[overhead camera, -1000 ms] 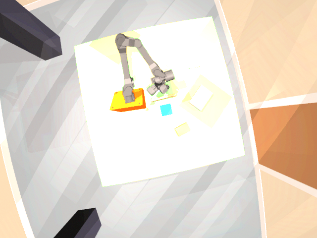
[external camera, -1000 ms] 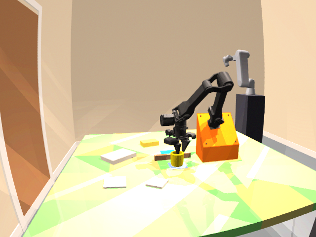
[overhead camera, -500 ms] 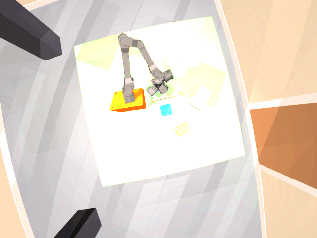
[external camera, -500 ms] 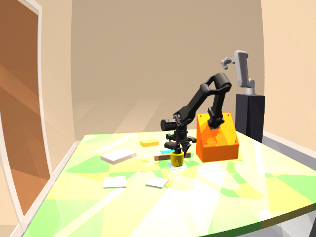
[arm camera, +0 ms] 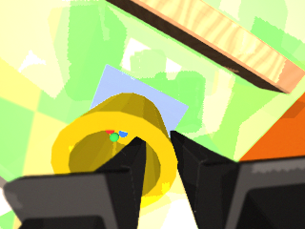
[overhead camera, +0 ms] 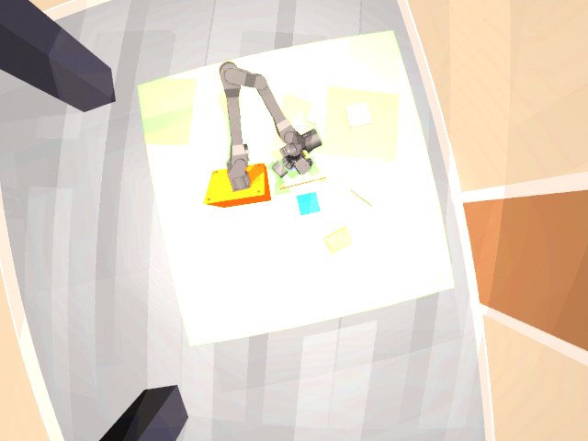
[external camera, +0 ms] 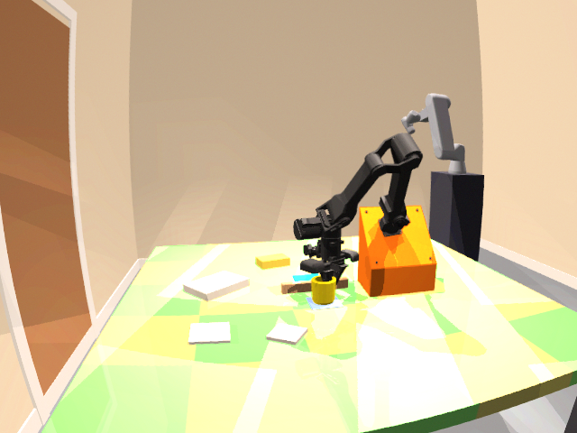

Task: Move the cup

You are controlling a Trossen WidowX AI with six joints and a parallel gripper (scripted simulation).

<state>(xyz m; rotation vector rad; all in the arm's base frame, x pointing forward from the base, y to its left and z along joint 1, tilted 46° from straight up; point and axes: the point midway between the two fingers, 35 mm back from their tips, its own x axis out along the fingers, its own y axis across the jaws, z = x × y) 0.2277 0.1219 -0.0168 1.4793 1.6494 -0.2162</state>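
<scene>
Now: gripper tip 20 mm short of the yellow cup and 10 mm to the right of it. From my gripper tip the other things lie so: wooden bar (20 mm ahead, 90 mm to the right, 30 mm below); cyan pad (20 mm ahead, 190 mm to the right, 40 mm below); white slab (330 mm ahead, 160 mm to the right, 20 mm below).
</scene>
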